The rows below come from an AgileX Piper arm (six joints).
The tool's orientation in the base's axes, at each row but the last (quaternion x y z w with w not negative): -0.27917 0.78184 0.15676 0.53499; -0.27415 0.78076 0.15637 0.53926; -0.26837 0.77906 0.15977 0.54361; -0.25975 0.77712 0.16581 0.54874; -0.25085 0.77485 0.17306 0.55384; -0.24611 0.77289 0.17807 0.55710; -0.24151 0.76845 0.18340 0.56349; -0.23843 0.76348 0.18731 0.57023; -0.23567 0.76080 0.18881 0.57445
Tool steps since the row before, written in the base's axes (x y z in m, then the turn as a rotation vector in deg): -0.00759 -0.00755 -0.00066 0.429 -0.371 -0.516; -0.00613 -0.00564 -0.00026 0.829 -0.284 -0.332; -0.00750 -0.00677 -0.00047 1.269 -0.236 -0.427; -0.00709 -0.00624 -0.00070 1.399 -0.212 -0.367; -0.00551 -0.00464 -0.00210 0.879 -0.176 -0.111; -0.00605 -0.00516 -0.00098 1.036 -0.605 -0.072; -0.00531 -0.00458 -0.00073 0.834 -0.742 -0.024; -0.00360 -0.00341 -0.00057 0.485 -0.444 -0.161; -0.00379 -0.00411 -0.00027 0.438 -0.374 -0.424
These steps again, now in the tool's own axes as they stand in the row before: 0.00470 -0.00138 -0.00954 0.460 -0.527 0.315; 0.00335 -0.00084 -0.00759 0.159 -0.705 0.596; 0.00408 -0.00099 -0.00920 0.120 -0.923 0.991; 0.00390 -0.00088 -0.00858 0.024 -0.981 1.083; 0.00434 -0.00056 -0.00610 -0.090 -0.652 0.618; 0.00343 -0.00071 -0.00721 -0.089 -1.093 0.492; 0.00277 -0.00068 -0.00645 -0.062 -1.088 0.244; 0.00191 -0.00071 -0.00456 0.107 -0.645 0.176; 0.00171 -0.00118 -0.00520 0.361 -0.565 0.249
